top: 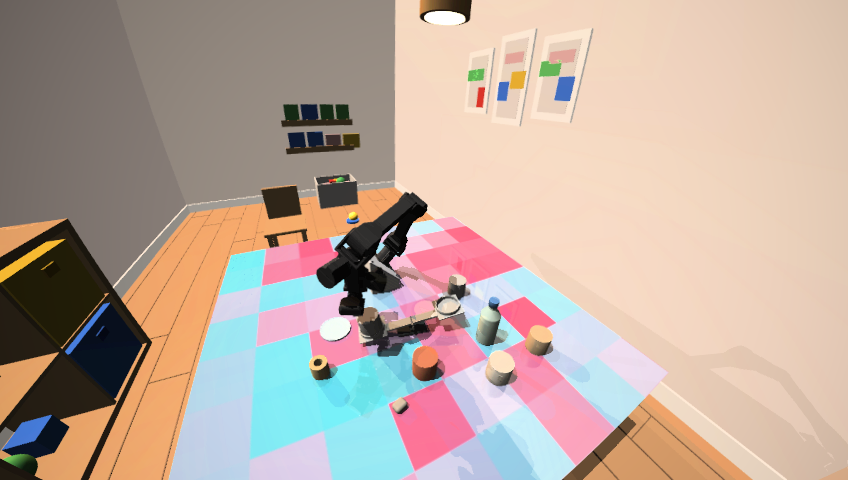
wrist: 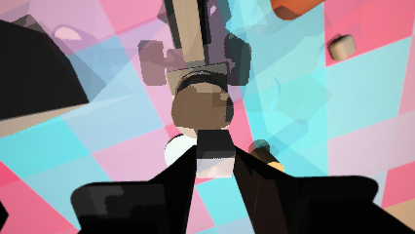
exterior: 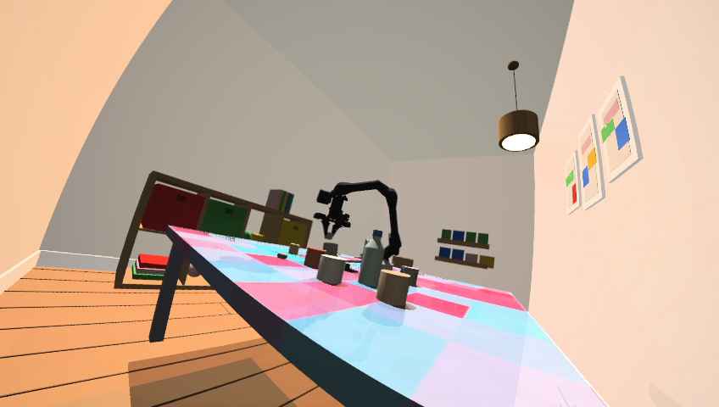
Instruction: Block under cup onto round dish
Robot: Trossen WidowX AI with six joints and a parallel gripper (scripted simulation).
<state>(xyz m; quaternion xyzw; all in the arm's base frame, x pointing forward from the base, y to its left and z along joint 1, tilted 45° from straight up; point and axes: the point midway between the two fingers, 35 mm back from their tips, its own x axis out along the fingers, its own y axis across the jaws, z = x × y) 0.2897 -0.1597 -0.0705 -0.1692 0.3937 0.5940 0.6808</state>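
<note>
Now: the round white dish 120 mm below my gripper tip, 70 mm to the right of it and 60 mm behind it. From my gripper tip the other things lie so: ring spool 140 mm to the right, 90 mm below, 80 mm ahead; orange cylinder 190 mm ahead, 160 mm to the left, 80 mm below; block 10 mm above.
</note>
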